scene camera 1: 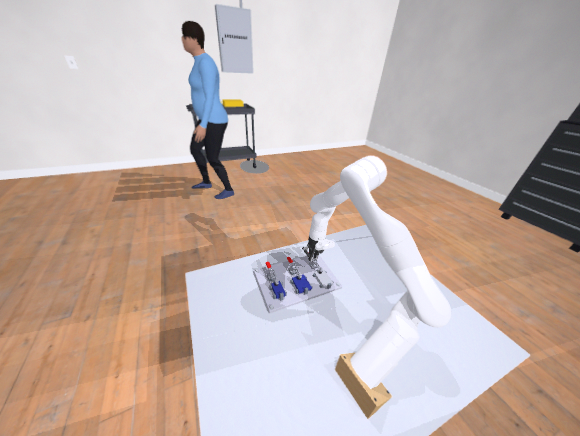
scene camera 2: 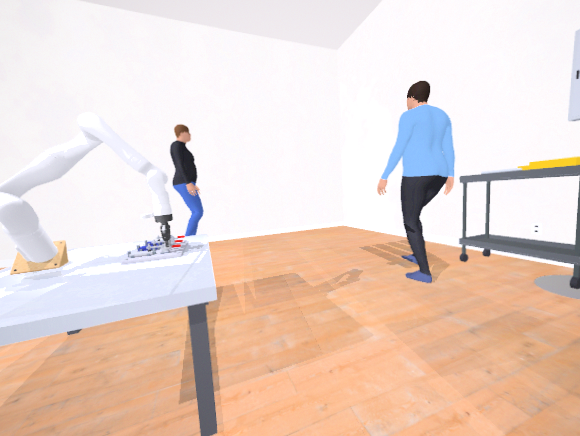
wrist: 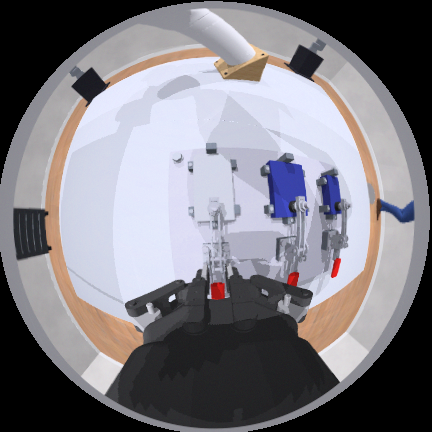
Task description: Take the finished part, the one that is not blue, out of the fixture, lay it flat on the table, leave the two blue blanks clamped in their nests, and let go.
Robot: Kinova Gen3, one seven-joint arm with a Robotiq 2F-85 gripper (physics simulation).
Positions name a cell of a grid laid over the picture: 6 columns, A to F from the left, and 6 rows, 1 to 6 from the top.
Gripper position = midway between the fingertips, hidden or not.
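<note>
You'd see the gripper (wrist: D4) here, and there's a wider blue blank (wrist: D3) as well. There's also a finished part (wrist: C3), plus a fixture plate (wrist: D4).
</note>
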